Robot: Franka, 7 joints.
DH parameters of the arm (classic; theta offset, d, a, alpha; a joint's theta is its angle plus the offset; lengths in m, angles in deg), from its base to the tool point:
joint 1: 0 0.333 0 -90
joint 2: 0 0 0 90
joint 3: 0 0.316 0.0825 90
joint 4: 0 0 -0.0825 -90
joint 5: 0 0.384 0 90
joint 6: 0 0 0.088 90
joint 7: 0 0.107 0 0
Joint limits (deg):
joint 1: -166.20..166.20
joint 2: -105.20..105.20
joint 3: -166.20..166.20
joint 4: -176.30..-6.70
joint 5: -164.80..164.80
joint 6: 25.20..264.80
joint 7: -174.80..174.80
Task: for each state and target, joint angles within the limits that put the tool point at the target. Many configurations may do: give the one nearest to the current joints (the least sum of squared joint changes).
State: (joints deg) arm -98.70 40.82 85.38 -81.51 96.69 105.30 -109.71
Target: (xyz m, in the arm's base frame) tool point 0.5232 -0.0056 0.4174
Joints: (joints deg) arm -89.14 39.58 85.21 -128.22 87.52 101.65 -109.71
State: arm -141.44 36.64 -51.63 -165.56 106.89 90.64 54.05
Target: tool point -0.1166 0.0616 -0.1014
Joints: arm -148.07 77.98 -26.01 -146.98 111.08 96.47 54.05
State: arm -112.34 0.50 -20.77 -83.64 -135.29 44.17 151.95
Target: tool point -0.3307 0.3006 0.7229
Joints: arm -138.26 -19.18 -54.82 -107.82 -120.86 36.54 151.95
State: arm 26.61 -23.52 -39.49 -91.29 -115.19 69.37 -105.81
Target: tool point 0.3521 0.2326 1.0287
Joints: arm 54.62 -0.38 -11.22 -58.32 -130.32 97.59 -105.81
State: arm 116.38 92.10 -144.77 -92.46 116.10 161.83 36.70
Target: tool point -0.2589 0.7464 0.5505
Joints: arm 126.71 104.86 -146.40 -55.14 113.50 151.69 36.70
